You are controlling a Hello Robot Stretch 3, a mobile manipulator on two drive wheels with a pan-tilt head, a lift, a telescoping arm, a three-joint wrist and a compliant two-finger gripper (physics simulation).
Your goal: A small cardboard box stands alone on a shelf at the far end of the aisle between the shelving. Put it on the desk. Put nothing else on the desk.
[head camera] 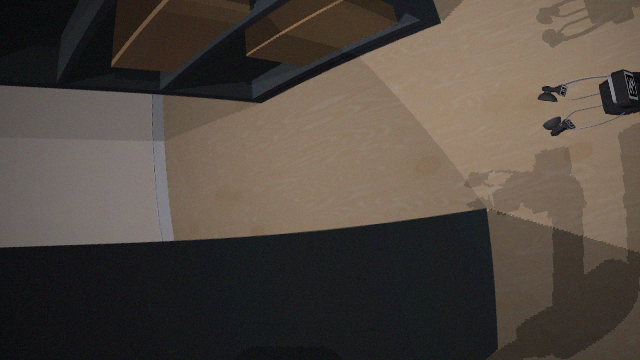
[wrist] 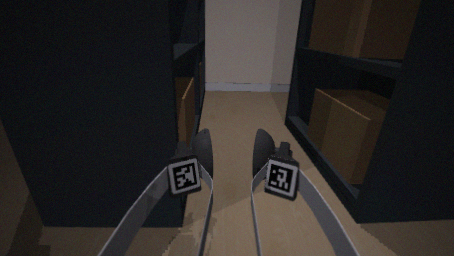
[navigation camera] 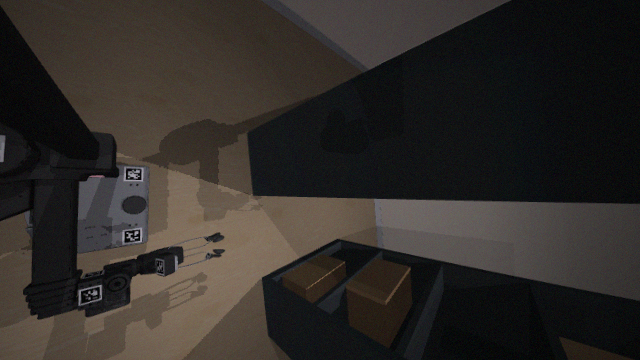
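Where they show: gripper, fingertip midpoint: (head camera: 541,112) (navigation camera: 224,243); robot's base, origin of the base link: (navigation camera: 133,203).
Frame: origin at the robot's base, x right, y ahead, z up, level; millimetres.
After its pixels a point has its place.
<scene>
My gripper (head camera: 549,109) {x 144, y 247, z 515 mm} (navigation camera: 217,245) {x 144, y 247, z 515 mm} (wrist: 233,146) {x 144, y 247, z 515 mm} is open, with nothing between its fingertips. It is over the floor and points at the aisle between two dark shelf units. The left unit (head camera: 250,290) {x -93, y 606, z 866 mm} (navigation camera: 450,160) {x -123, y 603, z 1174 mm} (wrist: 100,125) shows its plain side panel beside the aisle mouth. The right unit (head camera: 431,14) {x 609, y 677, z 56 mm} (navigation camera: 292,320) {x 750, y 691, z 342 mm} (wrist: 425,125) stands across the aisle and holds brown boxes. The lone small cardboard box cannot be told apart in any view. The desk does not show.
Larger boxes (head camera: 320,37) (navigation camera: 380,305) (wrist: 340,135) fill compartments of the right unit. Another box (wrist: 186,110) shows in the left unit. A pale wall (head camera: 75,190) {x 226, y 2515, z 649 mm} (navigation camera: 450,225) {x 403, y 2531, z 926 mm} (wrist: 245,40) closes the aisle. The robot's base (navigation camera: 107,215) {x 36, y -74, z 160 mm} is beside the arm.
</scene>
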